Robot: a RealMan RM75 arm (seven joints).
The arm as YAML. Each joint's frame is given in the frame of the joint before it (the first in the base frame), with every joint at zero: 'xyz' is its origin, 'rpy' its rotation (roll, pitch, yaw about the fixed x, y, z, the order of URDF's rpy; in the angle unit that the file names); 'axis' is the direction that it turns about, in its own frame. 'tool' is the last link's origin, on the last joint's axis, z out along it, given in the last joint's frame.
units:
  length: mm
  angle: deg
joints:
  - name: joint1
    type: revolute
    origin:
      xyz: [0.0, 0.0, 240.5]
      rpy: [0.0, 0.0, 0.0]
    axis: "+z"
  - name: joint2
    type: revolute
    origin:
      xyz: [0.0, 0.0, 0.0]
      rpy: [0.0, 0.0, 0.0]
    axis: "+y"
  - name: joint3
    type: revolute
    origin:
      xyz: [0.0, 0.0, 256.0]
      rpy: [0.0, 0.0, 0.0]
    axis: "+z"
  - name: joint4
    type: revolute
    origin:
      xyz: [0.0, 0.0, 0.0]
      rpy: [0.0, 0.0, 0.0]
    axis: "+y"
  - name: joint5
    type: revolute
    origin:
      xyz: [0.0, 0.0, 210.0]
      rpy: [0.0, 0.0, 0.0]
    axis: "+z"
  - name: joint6
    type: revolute
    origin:
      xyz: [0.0, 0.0, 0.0]
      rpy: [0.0, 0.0, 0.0]
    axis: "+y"
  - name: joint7
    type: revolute
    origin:
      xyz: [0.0, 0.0, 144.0]
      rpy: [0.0, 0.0, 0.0]
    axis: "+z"
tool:
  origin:
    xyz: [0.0, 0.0, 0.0]
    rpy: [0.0, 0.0, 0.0]
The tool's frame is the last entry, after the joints.
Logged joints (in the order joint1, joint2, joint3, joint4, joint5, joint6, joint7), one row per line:
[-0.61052, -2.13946, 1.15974, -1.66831, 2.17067, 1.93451, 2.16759]
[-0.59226, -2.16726, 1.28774, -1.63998, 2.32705, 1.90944, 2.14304]
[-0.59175, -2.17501, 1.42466, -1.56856, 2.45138, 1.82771, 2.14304]
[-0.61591, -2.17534, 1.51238, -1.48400, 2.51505, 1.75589, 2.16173]
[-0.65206, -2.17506, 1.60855, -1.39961, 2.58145, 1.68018, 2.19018]
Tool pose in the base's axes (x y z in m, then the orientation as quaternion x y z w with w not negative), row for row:
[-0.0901, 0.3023, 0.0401, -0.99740, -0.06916, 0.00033, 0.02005]
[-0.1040, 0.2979, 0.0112, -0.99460, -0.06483, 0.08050, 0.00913]
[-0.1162, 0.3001, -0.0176, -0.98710, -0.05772, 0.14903, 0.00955]
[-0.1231, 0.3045, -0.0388, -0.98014, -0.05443, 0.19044, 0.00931]
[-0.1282, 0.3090, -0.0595, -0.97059, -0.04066, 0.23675, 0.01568]
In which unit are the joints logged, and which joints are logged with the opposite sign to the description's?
The joints are logged in radians. Opposite sign: joint4, joint7.
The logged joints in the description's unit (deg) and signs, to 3 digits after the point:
[-34.980, -122.582, 66.448, 95.587, 124.370, 110.839, -124.194]
[-33.934, -124.175, 73.782, 93.964, 133.330, 109.403, -122.787]
[-33.905, -124.619, 81.627, 89.872, 140.454, 104.720, -122.787]
[-35.289, -124.638, 86.653, 85.027, 144.102, 100.605, -123.858]
[-37.360, -124.622, 92.163, 80.192, 147.906, 96.267, -125.488]

